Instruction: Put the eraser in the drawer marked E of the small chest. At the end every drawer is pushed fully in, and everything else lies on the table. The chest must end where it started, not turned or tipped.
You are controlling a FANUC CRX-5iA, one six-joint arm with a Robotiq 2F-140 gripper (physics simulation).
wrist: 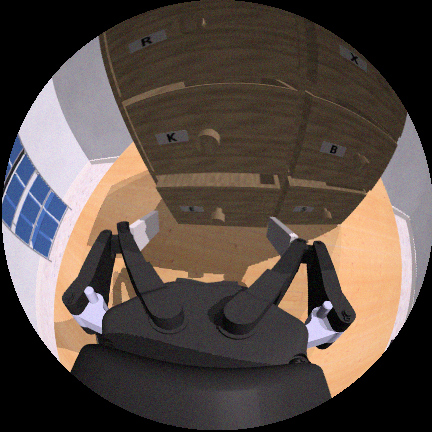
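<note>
The small chest of dark wood stands upright in front of my gripper. Its drawer fronts carry the labels R, X, K, B and, in the bottom row, E at the left and S at the right. The drawer marked E has a small round knob. My gripper is wide open and empty, its two pads spread to either side below the bottom left drawer, on the near side of the chest. Whether the drawers are fully in is hard to tell. The eraser does not show.
The light wooden table lies under the chest, with shadows of the chest and the arm on it. The knobs of drawer K, drawer B and drawer S stick out from their fronts. A window and grey walls are beyond.
</note>
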